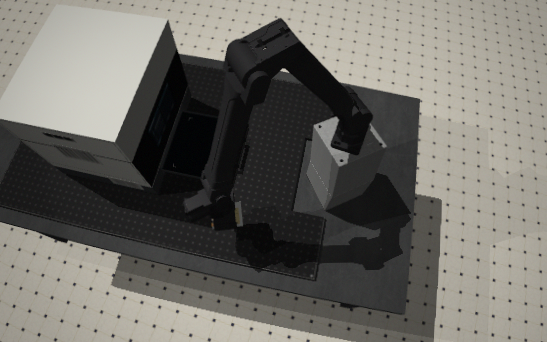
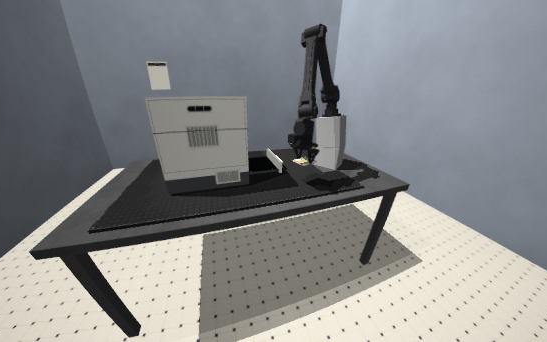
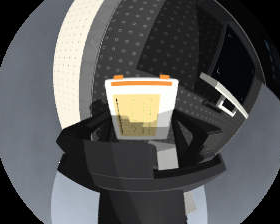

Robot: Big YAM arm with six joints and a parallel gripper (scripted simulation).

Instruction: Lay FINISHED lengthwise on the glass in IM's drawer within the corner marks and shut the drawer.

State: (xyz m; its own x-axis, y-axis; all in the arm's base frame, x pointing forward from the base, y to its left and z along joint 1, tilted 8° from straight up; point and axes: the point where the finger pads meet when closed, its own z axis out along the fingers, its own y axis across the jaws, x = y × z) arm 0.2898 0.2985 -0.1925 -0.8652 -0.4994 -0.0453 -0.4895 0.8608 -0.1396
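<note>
Right now the imager drawer is 24 cm ahead of my hand, 23 cm to the right of it and 10 cm below it. From my hand the other things lie so: finished cassette: 1 cm below.
</note>
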